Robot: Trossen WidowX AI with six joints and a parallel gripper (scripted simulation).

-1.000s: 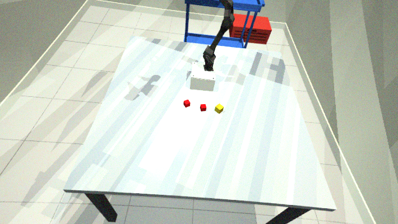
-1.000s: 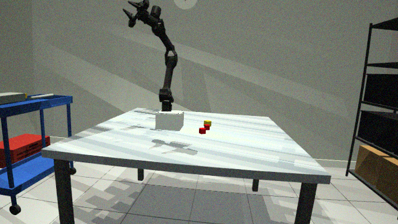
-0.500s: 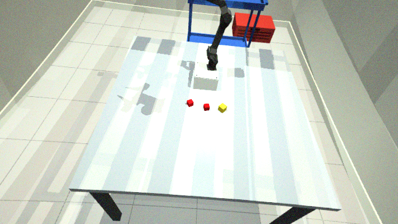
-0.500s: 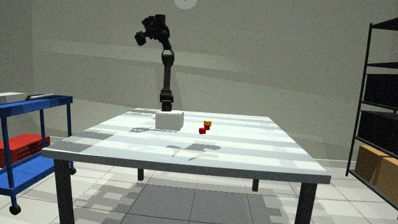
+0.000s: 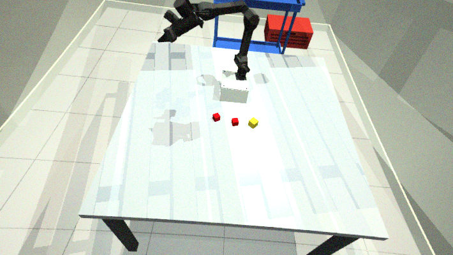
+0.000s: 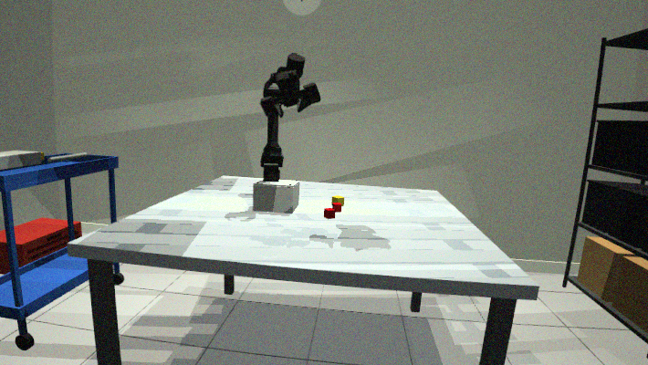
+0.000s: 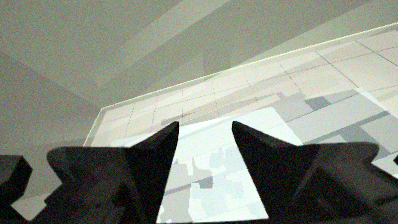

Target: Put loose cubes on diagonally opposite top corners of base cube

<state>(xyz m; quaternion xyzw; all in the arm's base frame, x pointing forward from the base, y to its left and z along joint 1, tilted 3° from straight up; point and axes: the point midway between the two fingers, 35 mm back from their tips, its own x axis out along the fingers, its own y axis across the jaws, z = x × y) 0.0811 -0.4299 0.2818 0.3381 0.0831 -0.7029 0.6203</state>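
Right now my gripper tip is 220 mm short of the yellow cube, 480 mm to the right of it and 370 mm above it.
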